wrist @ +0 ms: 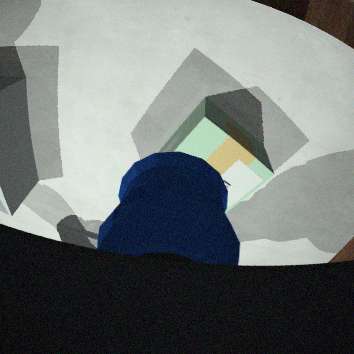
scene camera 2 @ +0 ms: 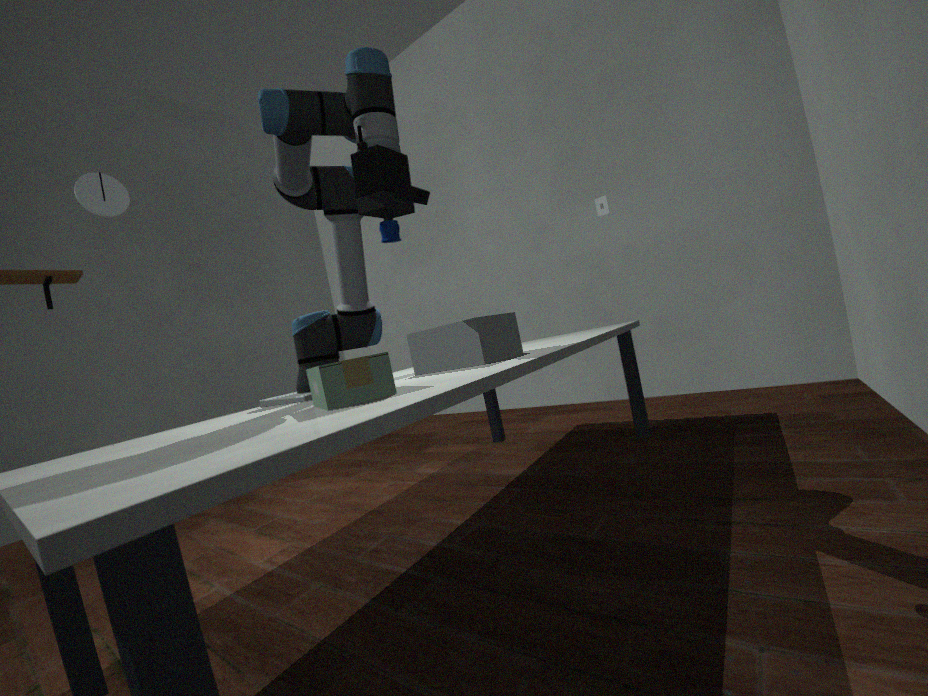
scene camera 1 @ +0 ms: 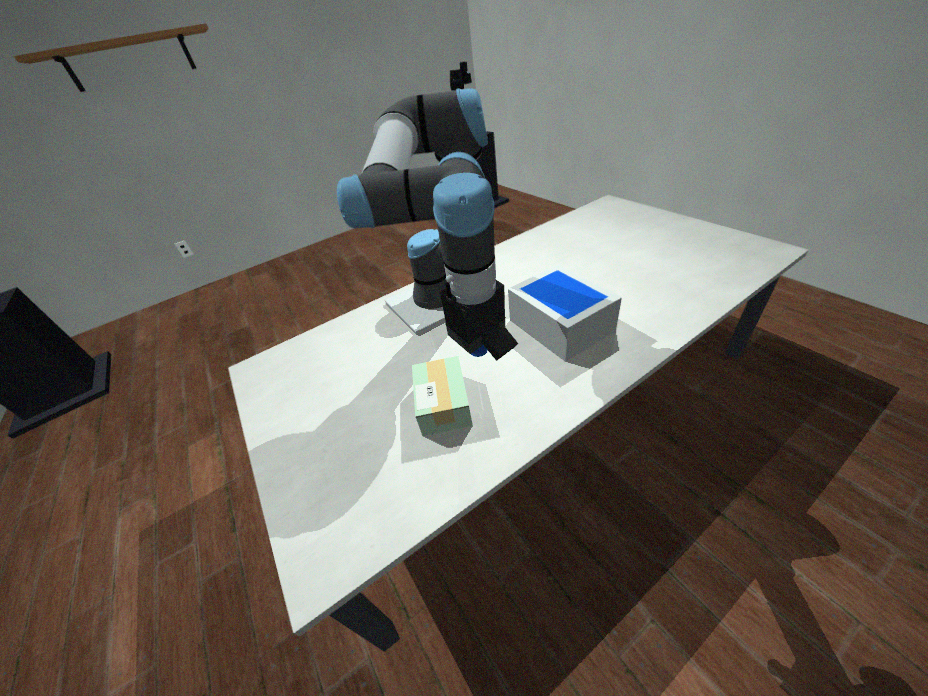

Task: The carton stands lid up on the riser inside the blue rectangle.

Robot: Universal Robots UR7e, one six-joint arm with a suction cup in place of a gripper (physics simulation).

Note:
My suction cup holds nothing. The cup hangs 29 cm from the middle of a carton, above it. A riser rests on the table.

